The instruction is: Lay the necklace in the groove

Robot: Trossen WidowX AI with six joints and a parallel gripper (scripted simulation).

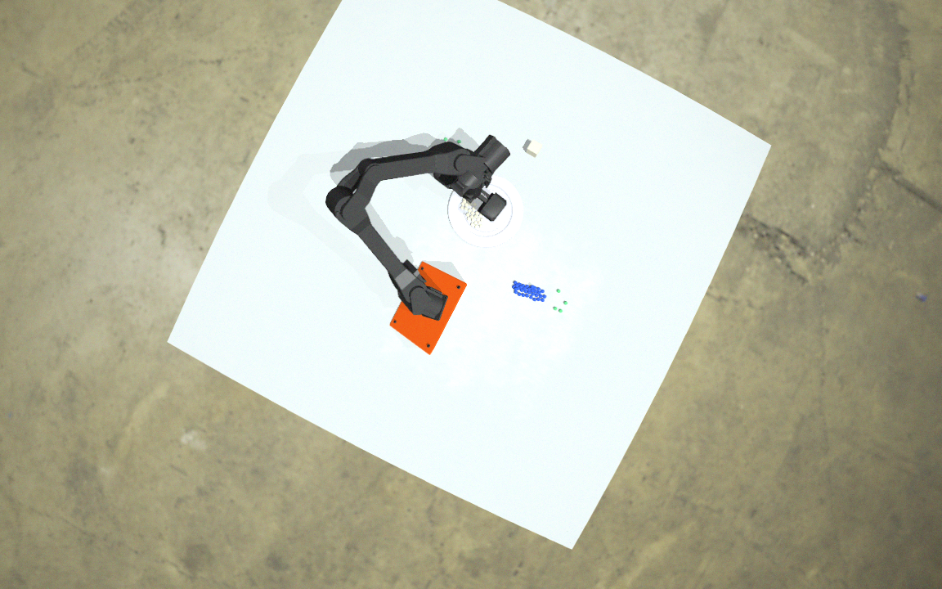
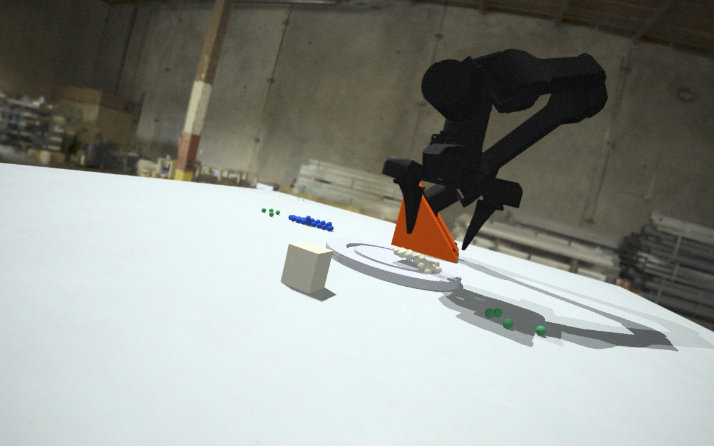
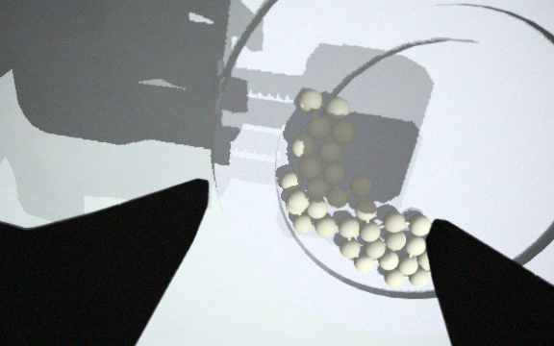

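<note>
My gripper tip is now 50 mm to the left of the round bead board, 40 mm above it and 10 mm past it. Round my gripper tip: cream cube 190 mm ahead, 120 mm to the right, 30 mm below.
</note>
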